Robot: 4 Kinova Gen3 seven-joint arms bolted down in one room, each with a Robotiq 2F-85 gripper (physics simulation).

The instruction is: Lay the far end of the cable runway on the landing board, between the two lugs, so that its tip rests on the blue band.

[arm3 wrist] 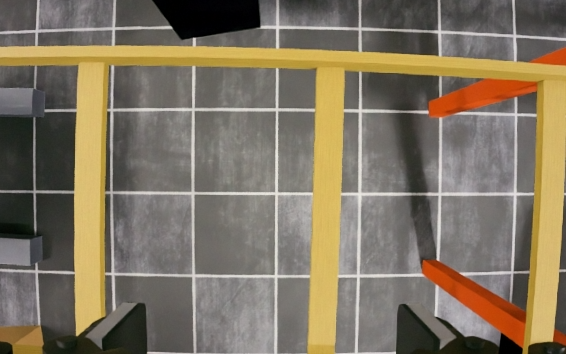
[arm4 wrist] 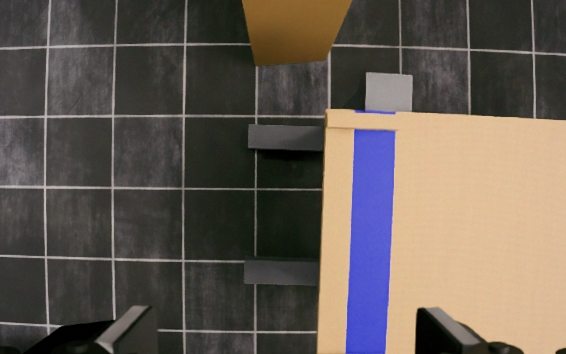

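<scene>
The cable runway is a yellow ladder-like frame. Its long rail crosses the upper part of the arm3 wrist view, and three rungs run down from it. Its ends lie outside that view, and it does not show in the arm4 wrist view. My arm3 gripper is open, its fingers wide apart on either side of the middle rung in the picture. The landing board is tan, with a blue band near its left edge. One lug shows at its upper left corner. My arm4 gripper is open and empty, above the board's left edge. Arm1 and arm2 grippers do not show.
Two orange bars stand out below the runway at the right. Grey bars lie low at the left and beside the board. A black shape and a brown block reach in from above. A grey block stands behind the board.
</scene>
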